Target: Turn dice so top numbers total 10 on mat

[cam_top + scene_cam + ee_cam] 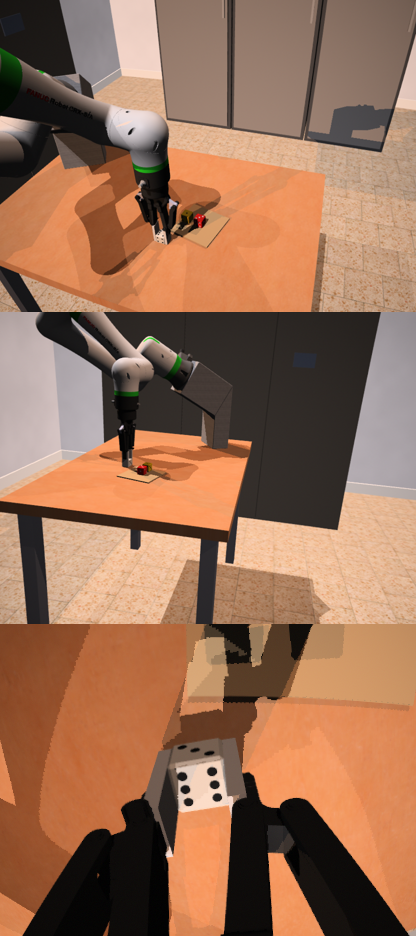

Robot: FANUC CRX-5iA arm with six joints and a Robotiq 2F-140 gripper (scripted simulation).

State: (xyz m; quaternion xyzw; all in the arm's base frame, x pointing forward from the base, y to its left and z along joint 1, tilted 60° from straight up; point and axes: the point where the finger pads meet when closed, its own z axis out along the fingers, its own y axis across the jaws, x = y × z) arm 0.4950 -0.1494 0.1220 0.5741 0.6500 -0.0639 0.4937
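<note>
My hand is 2 cm above the white die. From my hand the other things lie so: yellow die (9 cm to the left, 5 cm ahead, 2 cm below); tan mat (10 cm ahead, 8 cm to the left, 3 cm below); red die (10 cm ahead, 8 cm to the left, 2 cm below).
</note>
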